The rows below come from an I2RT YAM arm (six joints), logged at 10 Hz.
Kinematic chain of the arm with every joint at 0, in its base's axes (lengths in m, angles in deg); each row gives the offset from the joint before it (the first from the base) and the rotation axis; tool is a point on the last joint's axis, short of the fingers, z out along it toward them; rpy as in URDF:
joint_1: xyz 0 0 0.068 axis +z
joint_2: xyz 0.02 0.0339 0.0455 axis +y
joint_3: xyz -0.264 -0.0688 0 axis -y
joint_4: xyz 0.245 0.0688 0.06 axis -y
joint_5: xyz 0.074 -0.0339 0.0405 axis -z
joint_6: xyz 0.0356 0 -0.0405 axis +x
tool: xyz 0 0 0 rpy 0 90 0
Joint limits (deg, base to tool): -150..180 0..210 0..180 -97..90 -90..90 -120..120
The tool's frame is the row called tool.
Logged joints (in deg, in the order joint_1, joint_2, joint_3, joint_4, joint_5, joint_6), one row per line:
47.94, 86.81, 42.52, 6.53, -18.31, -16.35
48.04, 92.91, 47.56, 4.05, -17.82, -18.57
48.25, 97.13, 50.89, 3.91, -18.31, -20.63
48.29, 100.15, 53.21, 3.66, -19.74, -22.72
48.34, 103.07, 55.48, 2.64, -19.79, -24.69
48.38, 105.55, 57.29, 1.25, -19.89, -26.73
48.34, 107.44, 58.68, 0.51, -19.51, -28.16
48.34, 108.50, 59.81, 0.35, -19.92, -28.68
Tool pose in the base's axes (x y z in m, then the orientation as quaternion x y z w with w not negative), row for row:
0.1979, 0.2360, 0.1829, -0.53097, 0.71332, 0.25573, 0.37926
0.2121, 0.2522, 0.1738, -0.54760, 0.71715, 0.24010, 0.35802
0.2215, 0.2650, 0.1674, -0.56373, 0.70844, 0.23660, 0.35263
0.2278, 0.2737, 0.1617, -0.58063, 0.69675, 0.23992, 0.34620
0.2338, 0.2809, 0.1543, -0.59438, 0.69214, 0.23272, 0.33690
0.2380, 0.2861, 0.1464, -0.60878, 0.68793, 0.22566, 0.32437
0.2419, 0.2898, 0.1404, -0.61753, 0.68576, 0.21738, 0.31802
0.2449, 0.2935, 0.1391, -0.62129, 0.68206, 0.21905, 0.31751
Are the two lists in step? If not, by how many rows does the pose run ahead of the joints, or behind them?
They are in step.
